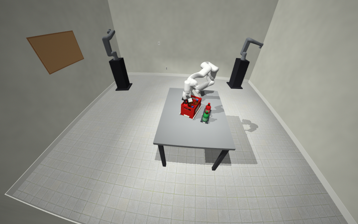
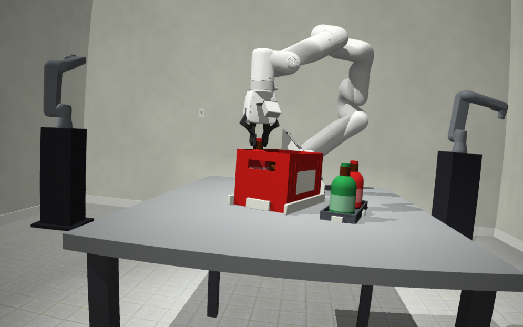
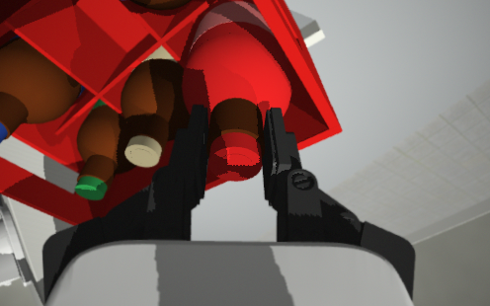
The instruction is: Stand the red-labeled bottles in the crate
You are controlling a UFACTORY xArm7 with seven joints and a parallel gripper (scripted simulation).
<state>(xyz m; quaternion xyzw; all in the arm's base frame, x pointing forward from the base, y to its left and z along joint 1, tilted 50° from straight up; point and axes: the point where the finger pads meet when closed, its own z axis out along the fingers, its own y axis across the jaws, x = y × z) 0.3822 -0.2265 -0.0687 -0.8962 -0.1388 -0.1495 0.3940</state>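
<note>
The brown bottle is 12 cm below my hand, 8 cm behind it and 5 cm to the left of it. From my hand the other things lie so: red-labeled bottle (32 cm to the left, 12 cm below, 3 cm behind); red crate (12 cm below, 8 cm to the left, 6 cm behind); green bottle (25 cm to the left, 14 cm ahead, 12 cm below).
</note>
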